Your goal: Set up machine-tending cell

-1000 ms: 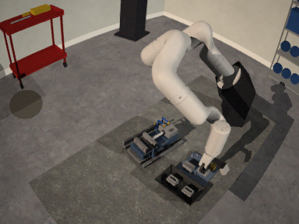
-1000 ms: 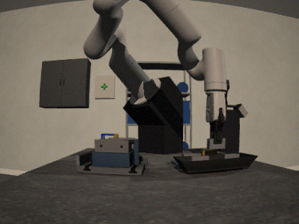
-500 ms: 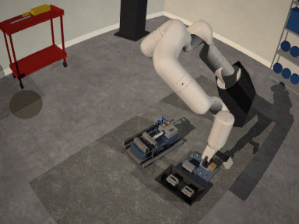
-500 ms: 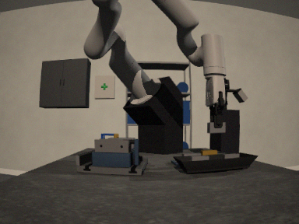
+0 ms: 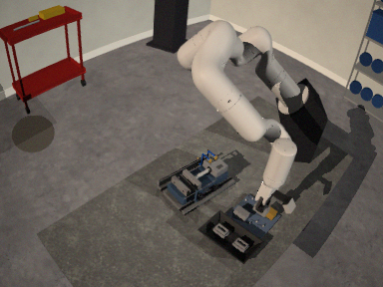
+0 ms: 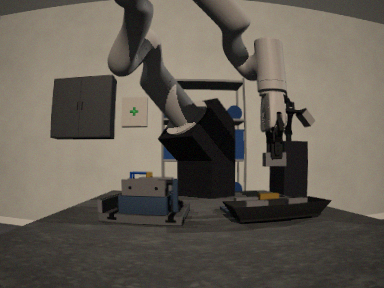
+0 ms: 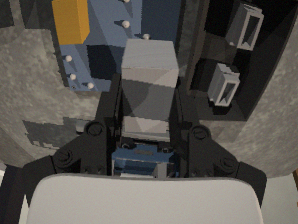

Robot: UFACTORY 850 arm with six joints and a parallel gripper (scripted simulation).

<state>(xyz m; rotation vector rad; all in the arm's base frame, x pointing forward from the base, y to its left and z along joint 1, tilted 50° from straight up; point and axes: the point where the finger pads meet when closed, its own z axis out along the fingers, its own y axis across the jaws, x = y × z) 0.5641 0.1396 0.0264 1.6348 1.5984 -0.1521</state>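
The vise lies 7 cm behind my hand, 32 cm to the right of it and 13 cm below it. Also, from my hand: brass blank 9 cm behind, 3 cm to the left, 14 cm below.
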